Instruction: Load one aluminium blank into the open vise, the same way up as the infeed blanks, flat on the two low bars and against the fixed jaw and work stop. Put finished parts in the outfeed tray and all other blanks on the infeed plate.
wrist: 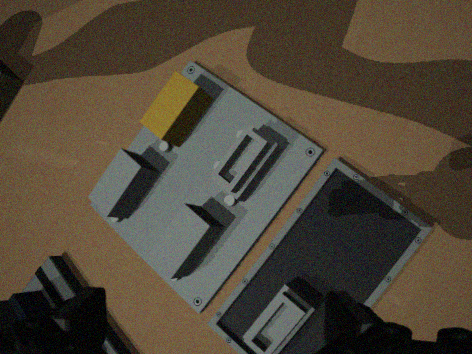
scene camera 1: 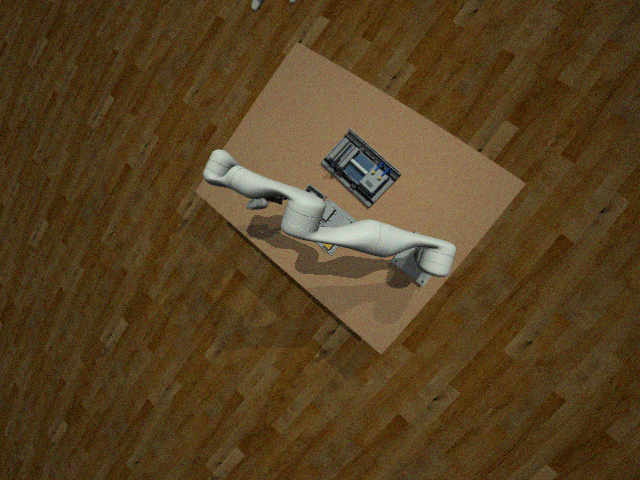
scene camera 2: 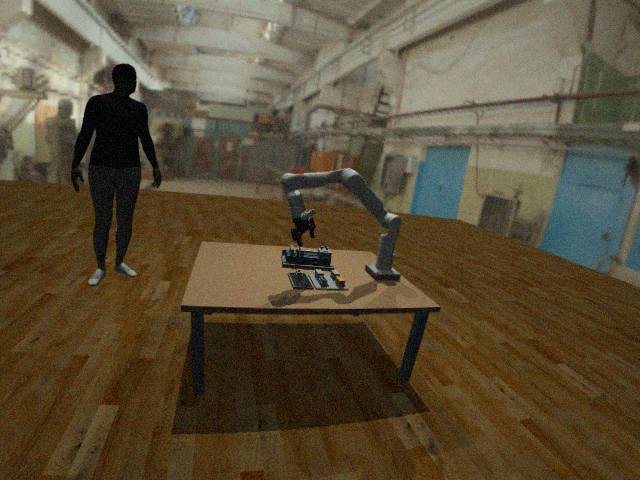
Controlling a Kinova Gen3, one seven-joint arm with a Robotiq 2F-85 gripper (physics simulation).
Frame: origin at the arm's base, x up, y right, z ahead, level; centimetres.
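Seen in the pictures: gripper, fingertip midpoint: (wrist: 215,315) (scene camera 2: 307,242); arm's base at its link origin: (scene camera 2: 382,267).
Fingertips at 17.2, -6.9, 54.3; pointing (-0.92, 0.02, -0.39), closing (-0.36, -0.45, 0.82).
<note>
Offsets run from my fingertips to a thing's top centre, as dx, dy, dz. Level surfaces: height alone.
The grey infeed plate {-20.4, -2.2, -13.7} (wrist: 175,185) (scene camera 1: 341,219) carries two plain grey blocks, one {-16.8, +1.4, -19.4} (wrist: 117,175) near its left corner and one {-16.8, +2.8, -10.6} (wrist: 180,240) lower down, a slotted grey part {-16.9, -6.0, -9.1} (wrist: 250,160) and a yellow block {-16.8, -7.6, -17.9} (wrist: 170,106) (scene camera 2: 339,282). The dark outfeed tray (wrist: 286,228) (scene camera 1: 314,192) beside it holds a slotted light-grey part {-17.1, +4.6, +0.3} (wrist: 291,320) near its lower end. The vise {-11.3, +26.2, -12.9} (scene camera 1: 361,167) (scene camera 2: 307,258) stands behind them; its jaws are too small to judge. My gripper (wrist: 215,315) (scene camera 2: 306,238) is open and empty, high above the table, its fingers at the wrist view's lower edge.
The arm base (scene camera 1: 410,266) (scene camera 2: 382,272) stands near the table's right end. The arm (scene camera 1: 305,214) hides part of the infeed plate from above. The table {dx -21.3} (scene camera 1: 439,170) (scene camera 2: 232,279) extends around the fixtures. A dark-clothed person (scene camera 2: 117,134) stands on the floor beyond the table.
</note>
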